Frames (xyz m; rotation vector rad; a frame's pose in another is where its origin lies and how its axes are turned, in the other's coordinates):
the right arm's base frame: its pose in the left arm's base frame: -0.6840 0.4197 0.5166 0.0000 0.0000 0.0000
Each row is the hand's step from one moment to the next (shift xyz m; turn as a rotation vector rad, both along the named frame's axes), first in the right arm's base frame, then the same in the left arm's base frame.
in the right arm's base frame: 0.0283 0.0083 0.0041 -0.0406 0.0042 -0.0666
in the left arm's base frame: 0.0283 0.0083 0.0041 -0.0406 0.0042 -0.0666
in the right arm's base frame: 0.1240 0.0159 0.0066 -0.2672 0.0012 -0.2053
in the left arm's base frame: 0.1240 0.0159 0.0066 -0.2672 0.0012 -0.2053
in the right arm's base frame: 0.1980 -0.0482 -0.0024 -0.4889 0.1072 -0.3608
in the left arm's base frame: 0.1980 -0.0482 -0.0024 -0.4889 0.1072 -0.3608
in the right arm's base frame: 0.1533 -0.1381 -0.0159 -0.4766 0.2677 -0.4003
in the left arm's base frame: 0.1533 -0.1381 -0.0159 -0.4766 0.2677 -0.4003
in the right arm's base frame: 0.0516 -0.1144 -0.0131 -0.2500 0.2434 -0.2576
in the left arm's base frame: 0.0516 -0.1144 -0.0131 -0.2500 0.2434 -0.2576
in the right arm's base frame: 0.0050 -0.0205 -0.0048 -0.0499 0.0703 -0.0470
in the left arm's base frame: 0.0050 -0.0205 -0.0048 -0.0499 0.0703 -0.0470
